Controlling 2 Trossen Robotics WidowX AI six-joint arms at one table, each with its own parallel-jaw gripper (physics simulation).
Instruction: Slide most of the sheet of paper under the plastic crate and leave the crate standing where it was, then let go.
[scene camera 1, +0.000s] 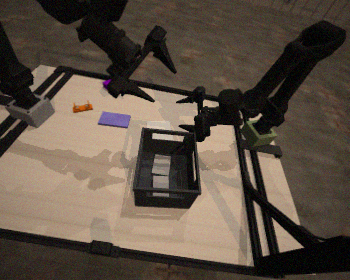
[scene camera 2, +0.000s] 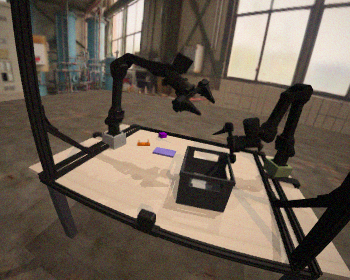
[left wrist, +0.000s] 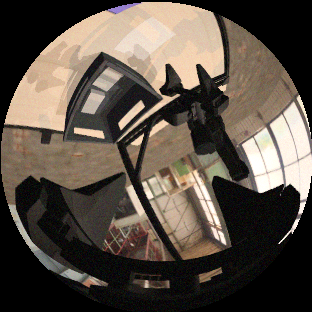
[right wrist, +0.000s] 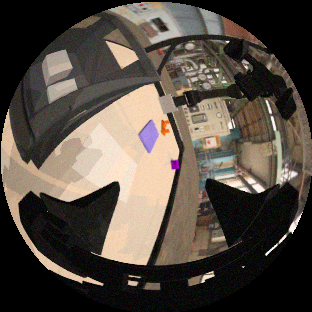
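The black plastic crate (scene camera 1: 187, 200) (scene camera 2: 220, 197) (left wrist: 122, 107) (right wrist: 55, 117) stands upright on the table with its top open. The white sheet of paper (scene camera 1: 158, 124) (left wrist: 145, 40) (right wrist: 102, 155) lies flat behind it in scene camera 1, its nearer part hidden by the crate there. How much is under the crate, I cannot tell. My left gripper (scene camera 1: 165, 86) (scene camera 2: 207, 108) (left wrist: 171, 179) is open and empty, high above the table behind the crate. My right gripper (scene camera 1: 180, 114) (scene camera 2: 223, 146) (right wrist: 163, 185) is open and empty, above the table near the crate's back right corner.
Pale blocky things (scene camera 1: 161, 164) (right wrist: 57, 65) lie inside the crate. A flat purple block (scene camera 1: 114, 119) (scene camera 2: 164, 152) (right wrist: 149, 136), an orange piece (scene camera 1: 82, 107) (scene camera 2: 143, 143) (right wrist: 165, 127) and a small violet cube (scene camera 2: 162, 135) (right wrist: 174, 164) lie to the left. Black rails edge the table.
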